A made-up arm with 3 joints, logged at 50 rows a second.
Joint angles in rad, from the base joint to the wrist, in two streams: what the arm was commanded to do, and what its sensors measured. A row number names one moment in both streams.
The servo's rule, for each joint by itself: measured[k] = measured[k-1] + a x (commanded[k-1-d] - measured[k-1]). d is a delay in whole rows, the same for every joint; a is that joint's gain. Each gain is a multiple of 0.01, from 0.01 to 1. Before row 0 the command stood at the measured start. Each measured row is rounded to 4 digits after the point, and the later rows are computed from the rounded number. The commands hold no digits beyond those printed.
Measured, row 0: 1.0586, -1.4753, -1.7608
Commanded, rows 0 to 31: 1.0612, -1.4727, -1.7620; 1.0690, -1.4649, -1.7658; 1.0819, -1.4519, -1.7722; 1.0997, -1.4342, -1.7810; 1.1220, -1.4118, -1.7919; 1.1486, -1.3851, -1.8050; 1.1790, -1.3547, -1.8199; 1.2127, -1.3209, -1.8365; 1.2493, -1.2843, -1.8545; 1.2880, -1.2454, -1.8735; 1.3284, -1.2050, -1.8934; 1.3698, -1.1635, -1.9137; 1.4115, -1.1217, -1.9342; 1.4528, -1.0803, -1.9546; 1.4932, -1.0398, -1.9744; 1.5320, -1.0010, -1.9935; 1.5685, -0.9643, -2.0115; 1.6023, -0.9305, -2.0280; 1.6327, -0.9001, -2.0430; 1.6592, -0.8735, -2.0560; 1.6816, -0.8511, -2.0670; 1.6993, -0.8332, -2.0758; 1.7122, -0.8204, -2.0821; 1.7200, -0.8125, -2.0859; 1.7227, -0.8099, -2.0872; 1.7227, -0.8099, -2.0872; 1.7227, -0.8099, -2.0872; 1.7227, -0.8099, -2.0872; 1.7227, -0.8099, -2.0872; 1.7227, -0.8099, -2.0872; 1.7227, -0.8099, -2.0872; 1.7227, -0.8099, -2.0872
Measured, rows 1 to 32: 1.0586, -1.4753, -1.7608; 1.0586, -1.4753, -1.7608; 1.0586, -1.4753, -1.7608; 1.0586, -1.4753, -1.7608; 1.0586, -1.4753, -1.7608; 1.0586, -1.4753, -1.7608; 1.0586, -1.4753, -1.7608; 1.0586, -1.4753, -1.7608; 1.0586, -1.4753, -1.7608; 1.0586, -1.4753, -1.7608; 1.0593, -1.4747, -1.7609; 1.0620, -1.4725, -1.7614; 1.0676, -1.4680, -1.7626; 1.0766, -1.4606, -1.7646; 1.0893, -1.4499, -1.7676; 1.1059, -1.4356, -1.7717; 1.1264, -1.4178, -1.7770; 1.1506, -1.3965, -1.7835; 1.1782, -1.3718, -1.7913; 1.2089, -1.3440, -1.8003; 1.2424, -1.3134, -1.8105; 1.2781, -1.2804, -1.8219; 1.3155, -1.2455, -1.8343; 1.3539, -1.2092, -1.8475; 1.3929, -1.1719, -1.8615; 1.4318, -1.1343, -1.8760; 1.4701, -1.0969, -1.8909; 1.5071, -1.0603, -1.9060; 1.5423, -1.0251, -1.9211; 1.5750, -0.9917, -1.9359; 1.6048, -0.9608, -1.9503; 1.6313, -0.9327, -1.9641
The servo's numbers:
d 10
a 0.28 0.22 0.11

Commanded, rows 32 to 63: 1.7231, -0.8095, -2.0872; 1.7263, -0.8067, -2.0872; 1.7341, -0.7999, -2.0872; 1.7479, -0.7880, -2.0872; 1.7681, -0.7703, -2.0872; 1.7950, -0.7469, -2.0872; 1.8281, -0.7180, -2.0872; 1.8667, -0.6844, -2.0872; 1.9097, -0.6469, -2.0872; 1.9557, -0.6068, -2.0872; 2.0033, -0.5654, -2.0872; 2.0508, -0.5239, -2.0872; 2.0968, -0.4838, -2.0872; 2.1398, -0.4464, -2.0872; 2.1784, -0.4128, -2.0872; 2.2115, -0.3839, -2.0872; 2.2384, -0.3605, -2.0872; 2.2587, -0.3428, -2.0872; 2.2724, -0.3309, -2.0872; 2.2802, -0.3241, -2.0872; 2.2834, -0.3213, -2.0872; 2.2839, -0.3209, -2.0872; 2.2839, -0.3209, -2.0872; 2.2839, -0.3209, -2.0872; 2.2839, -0.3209, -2.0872; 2.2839, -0.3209, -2.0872; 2.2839, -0.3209, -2.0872; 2.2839, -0.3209, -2.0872; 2.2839, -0.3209, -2.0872; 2.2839, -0.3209, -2.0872; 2.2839, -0.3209, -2.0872; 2.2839, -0.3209, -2.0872
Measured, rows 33 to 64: 1.6540, -0.9080, -1.9771; 1.6725, -0.8870, -1.9891; 1.6866, -0.8700, -1.9999; 1.6967, -0.8568, -2.0095; 1.7040, -0.8465, -2.0180; 1.7092, -0.8384, -2.0256; 1.7130, -0.8321, -2.0324; 1.7157, -0.8272, -2.0384; 1.7177, -0.8234, -2.0438; 1.7191, -0.8204, -2.0486; 1.7202, -0.8180, -2.0528; 1.7219, -0.8155, -2.0566; 1.7253, -0.8121, -2.0600; 1.7316, -0.8068, -2.0630; 1.7418, -0.7988, -2.0657; 1.7567, -0.7874, -2.0681; 1.7767, -0.7721, -2.0702; 1.8019, -0.7528, -2.0721; 1.8321, -0.7295, -2.0738; 1.8667, -0.7025, -2.0753; 1.9049, -0.6723, -2.0766; 1.9458, -0.6397, -2.0778; 1.9881, -0.6054, -2.0788; 2.0306, -0.5704, -2.0797; 2.0720, -0.5357, -2.0805; 2.1111, -0.5023, -2.0812; 2.1467, -0.4711, -2.0819; 2.1781, -0.4429, -2.0825; 2.2045, -0.4183, -2.0830; 2.2257, -0.3976, -2.0835; 2.2419, -0.3808, -2.0839; 2.2537, -0.3676, -2.0843
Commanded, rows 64 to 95: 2.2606, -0.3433, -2.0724; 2.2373, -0.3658, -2.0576; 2.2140, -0.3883, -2.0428; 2.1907, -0.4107, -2.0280; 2.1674, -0.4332, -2.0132; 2.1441, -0.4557, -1.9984; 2.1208, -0.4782, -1.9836; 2.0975, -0.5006, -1.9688; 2.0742, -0.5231, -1.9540; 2.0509, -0.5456, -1.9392; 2.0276, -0.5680, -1.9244; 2.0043, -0.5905, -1.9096; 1.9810, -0.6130, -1.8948; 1.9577, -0.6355, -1.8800; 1.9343, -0.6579, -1.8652; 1.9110, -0.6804, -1.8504; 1.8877, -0.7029, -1.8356; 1.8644, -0.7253, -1.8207; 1.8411, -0.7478, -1.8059; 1.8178, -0.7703, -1.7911; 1.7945, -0.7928, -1.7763; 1.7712, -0.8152, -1.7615; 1.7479, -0.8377, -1.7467; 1.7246, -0.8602, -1.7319; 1.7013, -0.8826, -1.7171; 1.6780, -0.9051, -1.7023; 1.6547, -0.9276, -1.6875; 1.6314, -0.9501, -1.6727; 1.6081, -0.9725, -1.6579; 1.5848, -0.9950, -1.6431; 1.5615, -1.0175, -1.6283; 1.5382, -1.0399, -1.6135
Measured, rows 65 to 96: 2.2622, -0.3573, -2.0846; 2.2683, -0.3493, -2.0849; 2.2727, -0.3431, -2.0852; 2.2758, -0.3382, -2.0854; 2.2781, -0.3344, -2.0856; 2.2797, -0.3314, -2.0858; 2.2809, -0.3291, -2.0860; 2.2817, -0.3273, -2.0861; 2.2823, -0.3259, -2.0862; 2.2827, -0.3248, -2.0863; 2.2765, -0.3289, -2.0848; 2.2655, -0.3370, -2.0818; 2.2511, -0.3483, -2.0775; 2.2342, -0.3620, -2.0721; 2.2155, -0.3777, -2.0656; 2.1955, -0.3949, -2.0582; 2.1746, -0.4132, -2.0500; 2.1530, -0.4324, -2.0411; 2.1309, -0.4524, -2.0315; 2.1085, -0.4729, -2.0213; 2.0858, -0.4938, -2.0106; 2.0630, -0.5151, -1.9995; 2.0400, -0.5366, -1.9880; 2.0170, -0.5584, -1.9761; 1.9938, -0.5803, -1.9639; 1.9706, -0.6023, -1.9514; 1.9474, -0.6244, -1.9387; 1.9242, -0.6466, -1.9257; 1.9009, -0.6689, -1.9125; 1.8776, -0.6912, -1.8991; 1.8543, -0.7136, -1.8856; 1.8310, -0.7360, -1.8719
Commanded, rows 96 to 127: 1.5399, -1.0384, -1.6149; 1.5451, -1.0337, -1.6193; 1.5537, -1.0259, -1.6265; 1.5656, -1.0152, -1.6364; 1.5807, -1.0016, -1.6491; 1.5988, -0.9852, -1.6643; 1.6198, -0.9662, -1.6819; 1.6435, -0.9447, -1.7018; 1.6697, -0.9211, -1.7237; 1.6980, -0.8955, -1.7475; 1.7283, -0.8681, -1.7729; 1.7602, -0.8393, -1.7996; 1.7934, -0.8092, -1.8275; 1.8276, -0.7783, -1.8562; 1.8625, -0.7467, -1.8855; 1.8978, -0.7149, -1.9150; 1.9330, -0.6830, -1.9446; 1.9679, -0.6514, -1.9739; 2.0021, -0.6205, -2.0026; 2.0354, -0.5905, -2.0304; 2.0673, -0.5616, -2.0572; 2.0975, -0.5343, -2.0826; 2.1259, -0.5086, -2.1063; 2.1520, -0.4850, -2.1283; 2.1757, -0.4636, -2.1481; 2.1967, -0.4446, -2.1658; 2.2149, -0.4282, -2.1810; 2.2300, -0.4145, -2.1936; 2.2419, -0.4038, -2.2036; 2.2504, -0.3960, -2.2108; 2.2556, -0.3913, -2.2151; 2.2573, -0.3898, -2.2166
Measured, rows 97 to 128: 1.8077, -0.7584, -1.8581; 1.7844, -0.7808, -1.8442; 1.7611, -0.8032, -1.8302; 1.7378, -0.8256, -1.8161; 1.7145, -0.8480, -1.8020; 1.6912, -0.8705, -1.7878; 1.6679, -0.8929, -1.7735; 1.6446, -0.9154, -1.7592; 1.6213, -0.9379, -1.7448; 1.5980, -0.9603, -1.7304; 1.5817, -0.9775, -1.7177; 1.5715, -0.9899, -1.7069; 1.5665, -0.9978, -1.6981; 1.5662, -1.0016, -1.6913; 1.5703, -1.0016, -1.6867; 1.5783, -0.9980, -1.6842; 1.5899, -0.9910, -1.6839; 1.6049, -0.9808, -1.6859; 1.6230, -0.9677, -1.6901; 1.6440, -0.9518, -1.6964; 1.6676, -0.9334, -1.7048; 1.6935, -0.9127, -1.7152; 1.7215, -0.8899, -1.7276; 1.7512, -0.8653, -1.7417; 1.7824, -0.8392, -1.7575; 1.8147, -0.8119, -1.7748; 1.8478, -0.7835, -1.7935; 1.8814, -0.7544, -1.8133; 1.9152, -0.7249, -1.8341; 1.9489, -0.6953, -1.8557; 1.9821, -0.6659, -1.8779; 2.0144, -0.6369, -1.9004
